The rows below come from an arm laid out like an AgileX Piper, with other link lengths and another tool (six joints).
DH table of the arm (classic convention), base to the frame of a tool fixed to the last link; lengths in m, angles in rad. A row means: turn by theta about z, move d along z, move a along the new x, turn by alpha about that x. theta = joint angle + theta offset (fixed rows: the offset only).
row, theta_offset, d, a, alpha
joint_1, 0, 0.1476, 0, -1.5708
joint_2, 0.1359, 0, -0.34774, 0
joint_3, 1.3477, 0, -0.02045, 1.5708
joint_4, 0, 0.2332, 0, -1.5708
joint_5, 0, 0, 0, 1.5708
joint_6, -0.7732, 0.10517, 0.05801, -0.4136
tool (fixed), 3.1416, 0.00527, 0, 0
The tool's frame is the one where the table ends.
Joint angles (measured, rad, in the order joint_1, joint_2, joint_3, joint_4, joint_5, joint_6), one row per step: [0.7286, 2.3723, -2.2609, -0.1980, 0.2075, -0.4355]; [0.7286, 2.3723, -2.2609, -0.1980, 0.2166, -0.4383]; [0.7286, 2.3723, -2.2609, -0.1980, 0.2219, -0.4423]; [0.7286, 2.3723, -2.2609, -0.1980, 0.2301, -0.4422]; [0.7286, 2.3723, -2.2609, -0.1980, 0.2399, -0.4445]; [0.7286, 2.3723, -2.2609, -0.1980, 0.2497, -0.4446]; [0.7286, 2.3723, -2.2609, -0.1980, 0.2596, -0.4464]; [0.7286, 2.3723, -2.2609, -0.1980, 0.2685, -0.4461]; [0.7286, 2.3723, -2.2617, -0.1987, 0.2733, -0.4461]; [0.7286, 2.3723, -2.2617, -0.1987, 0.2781, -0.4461]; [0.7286, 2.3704, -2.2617, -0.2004, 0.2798, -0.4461]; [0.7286, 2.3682, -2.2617, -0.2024, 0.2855, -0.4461]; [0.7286, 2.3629, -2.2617, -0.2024, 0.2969, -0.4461]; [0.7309, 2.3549, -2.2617, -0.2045, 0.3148, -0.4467]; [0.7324, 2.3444, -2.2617, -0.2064, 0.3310, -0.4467]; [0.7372, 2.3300, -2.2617, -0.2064, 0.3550, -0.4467]
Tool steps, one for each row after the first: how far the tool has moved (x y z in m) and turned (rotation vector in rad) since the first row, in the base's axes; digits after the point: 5 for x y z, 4 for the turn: [-0.00015, -0.00043, -0.00075, -0.0081, 0.0049, -0.0011]; [-0.00020, -0.00068, -0.00106, -0.0146, 0.0063, -0.0013]; [-0.00039, -0.00106, -0.00188, -0.0199, 0.0123, -0.0029]; [-0.00058, -0.00153, -0.00271, -0.0280, 0.0181, -0.0042]; [-0.00082, -0.00201, -0.00367, -0.0345, 0.0252, -0.0061]; [-0.00103, -0.00249, -0.00454, -0.0424, 0.0313, -0.0075]; [-0.00127, -0.00293, -0.00542, -0.0480, 0.0380, -0.0093]; [-0.00136, -0.00318, -0.00558, -0.0511, 0.0404, -0.0102]; [-0.00149, -0.00342, -0.00604, -0.0543, 0.0439, -0.0111]; [-0.00174, -0.00378, -0.00494, -0.0554, 0.0426, -0.0115]; [-0.00214, -0.00439, -0.00401, -0.0591, 0.0438, -0.0127]; [-0.00316, -0.00561, -0.00187, -0.0631, 0.0482, -0.0149]; [-0.00552, -0.00644, 0.00145, -0.0715, 0.0535, -0.0160]; [-0.00793, -0.00793, 0.00639, -0.0764, 0.0562, -0.0179]; [-0.01240, -0.00871, 0.01279, -0.0825, 0.0630, -0.0179]
